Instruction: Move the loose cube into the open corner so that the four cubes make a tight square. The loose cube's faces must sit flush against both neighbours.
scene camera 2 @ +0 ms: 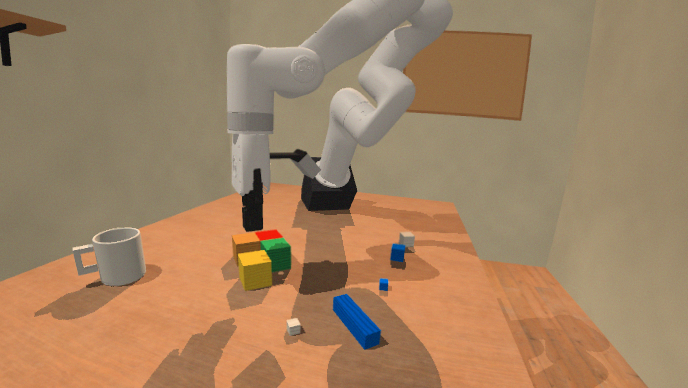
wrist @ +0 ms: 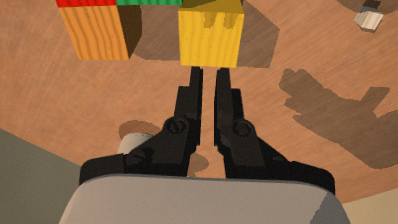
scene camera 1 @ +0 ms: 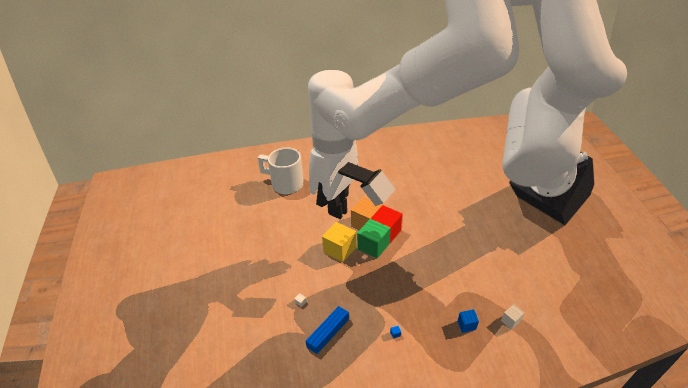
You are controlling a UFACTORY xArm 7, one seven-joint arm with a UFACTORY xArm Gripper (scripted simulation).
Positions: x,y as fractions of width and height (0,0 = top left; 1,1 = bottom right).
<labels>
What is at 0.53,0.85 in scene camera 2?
A blue bar.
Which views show the gripper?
Scene camera 2, the wrist view and scene camera 1: all of them.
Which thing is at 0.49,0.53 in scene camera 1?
The gripper.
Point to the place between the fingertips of the gripper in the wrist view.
0.53,0.38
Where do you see a white mug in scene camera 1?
0.42,0.47
</labels>
